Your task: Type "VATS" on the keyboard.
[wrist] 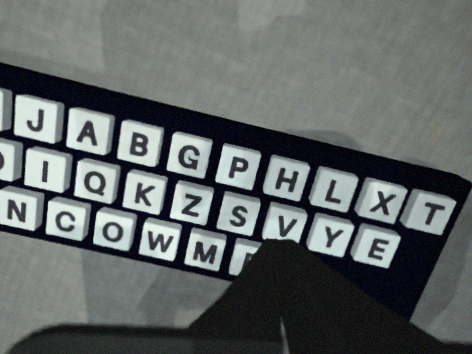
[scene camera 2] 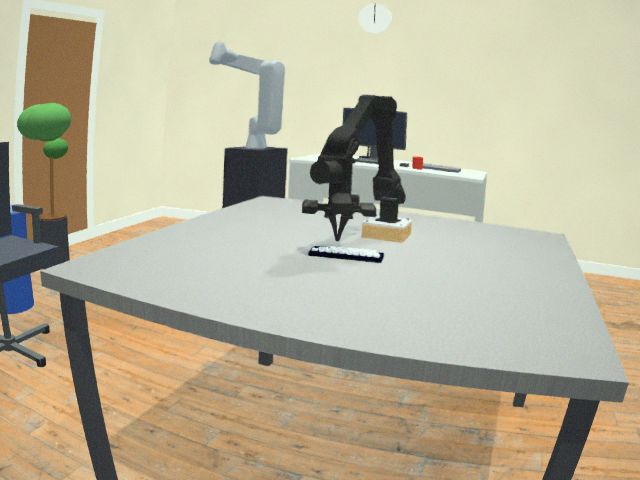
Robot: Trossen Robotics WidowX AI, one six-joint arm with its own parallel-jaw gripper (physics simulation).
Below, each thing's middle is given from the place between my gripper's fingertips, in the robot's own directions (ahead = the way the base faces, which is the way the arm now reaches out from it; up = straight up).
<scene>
My gripper is now 20 mm above the V key [wrist: 282, 221]. Round my hand: T key [wrist: 425, 211]: 40 mm to the right, 30 mm ahead, 20 mm below; then S key [wrist: 238, 213]: 20 mm below, 10 mm to the left.
</scene>
